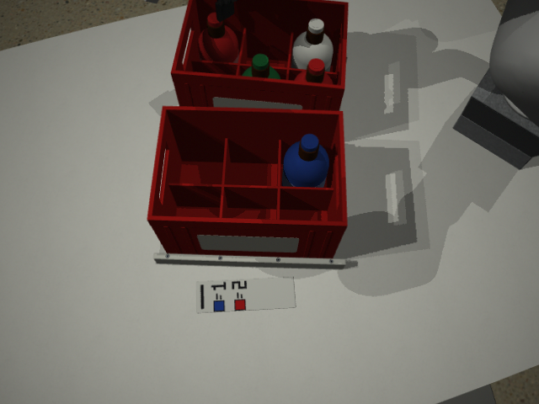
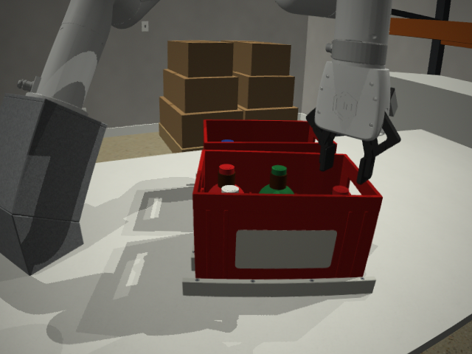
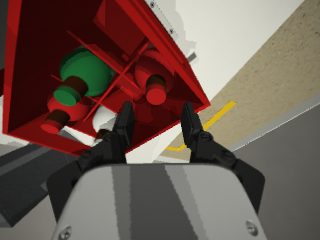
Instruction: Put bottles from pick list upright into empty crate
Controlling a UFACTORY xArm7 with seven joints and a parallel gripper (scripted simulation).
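My hand is 12 cm above the red bottle. The rest, counted from my hand: green bottle (7 cm behind, 10 cm to the left, 12 cm below); then white bottle (17 cm behind, 2 cm to the left, 12 cm below); then blue bottle (14 cm behind, 25 cm to the left, 12 cm below).
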